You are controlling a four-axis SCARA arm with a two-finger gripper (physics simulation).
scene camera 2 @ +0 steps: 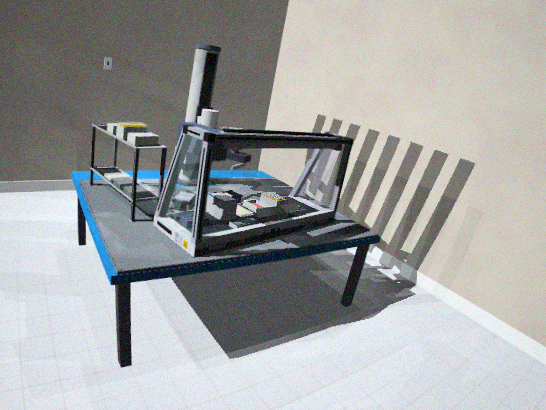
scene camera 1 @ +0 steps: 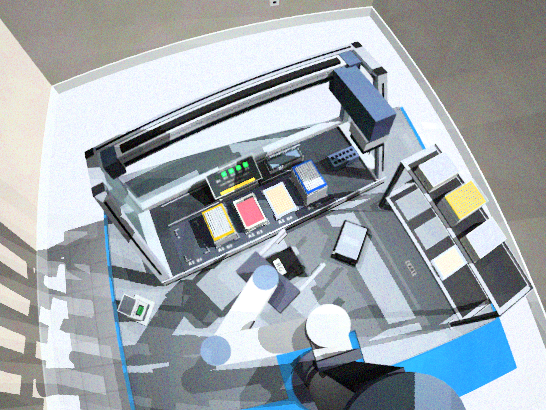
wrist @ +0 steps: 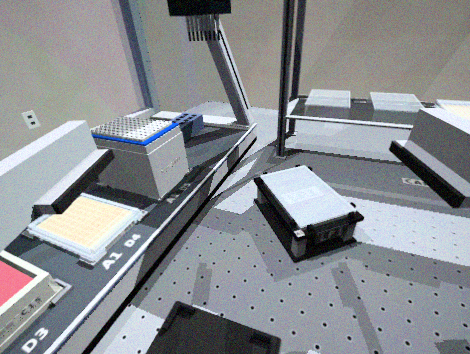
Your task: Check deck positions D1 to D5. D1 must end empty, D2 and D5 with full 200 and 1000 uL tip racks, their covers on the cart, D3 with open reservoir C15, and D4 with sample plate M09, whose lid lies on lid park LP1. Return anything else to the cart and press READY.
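Places are measured from the arm's base along level axes (x ahead, y left, z up), in centimetres.
Pixels of known places: gripper, fingertip midpoint: (scene camera 2: 219, 164) (scene camera 1: 304, 247) (wrist: 247, 133).
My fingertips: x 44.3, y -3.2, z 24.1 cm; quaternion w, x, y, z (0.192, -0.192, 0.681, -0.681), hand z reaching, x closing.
Observation:
For each thing: its middle in the pictures, then the offset to it from my fingertips. "spot": a spot on its surface instead.
- yellow-rimmed tip rack at the middle of its body: (scene camera 1: 219, 224) (scene camera 2: 273, 201) dz -14.8, dx +21.1, dy +25.7 cm
- open reservoir C15 at the middle of its body: (scene camera 1: 250, 212) (scene camera 2: 256, 206) dz -16.4, dx +23.4, dy +13.5 cm
- uncovered plate at the middle of its body: (wrist: 85, 220) (scene camera 1: 279, 199) dz -17.3, dx +25.7, dy +1.3 cm
- blue-rimmed tip rack at the middle of its body: (wrist: 139, 153) (scene camera 1: 308, 181) (scene camera 2: 221, 205) dz -13.1, dx +28.0, dy -10.9 cm
- clear lid at the middle of its body: (wrist: 302, 192) (scene camera 1: 351, 240) dz -17.4, dx +2.4, dy -19.6 cm
- black lid park LP1 at the middle of its body: (wrist: 301, 205) (scene camera 1: 350, 242) (scene camera 2: 184, 200) dz -19.9, dx +2.4, dy -19.6 cm
- cart at the middle of its body: (wrist: 444, 74) (scene camera 1: 447, 241) (scene camera 2: 123, 167) dz -5.0, dx -12.1, dy -50.5 cm
- cream plate at the middle of its body: (scene camera 1: 449, 261) (scene camera 2: 117, 175) dz -11.6, dx -18.5, dy -51.8 cm
- panel at a spot on its surface: (scene camera 1: 232, 177) spot: dz -11.3, dx +36.9, dy +16.6 cm
- small green-buttoned box at the middle of its body: (scene camera 1: 134, 307) (scene camera 2: 300, 188) dz -16.3, dx -2.2, dy +65.0 cm
My gripper (scene camera 1: 304, 249) (wrist: 247, 133) is open and empty, above the table between the deck and LP1. In scene camera 1, D1 at the deck's left end shows bare corner marks. A yellow-rimmed tip rack (scene camera 1: 218, 221) stands on D2, uncovered. The open reservoir C15 (scene camera 1: 249, 211) (wrist: 15, 285) with red liquid is on D3. An uncovered plate (scene camera 1: 280, 200) (wrist: 90, 222) with cream wells is on D4; its name is unreadable. A blue-rimmed tip rack (scene camera 1: 309, 177) (wrist: 137, 150) stands uncovered on D5. A clear lid (scene camera 1: 351, 237) (wrist: 310, 192) lies on black lid park LP1 (wrist: 325, 240).
The black RG stand (scene camera 1: 295, 260) (wrist: 215, 330) is below the hand. The cart (scene camera 2: 134, 185) (wrist: 284, 100) holds white and yellow boxes above, and flat pieces and a cream plate (scene camera 1: 449, 262) below. A panel (scene camera 1: 232, 177) shows several green lights. A small green-buttoned box (scene camera 1: 135, 307) stands front left.

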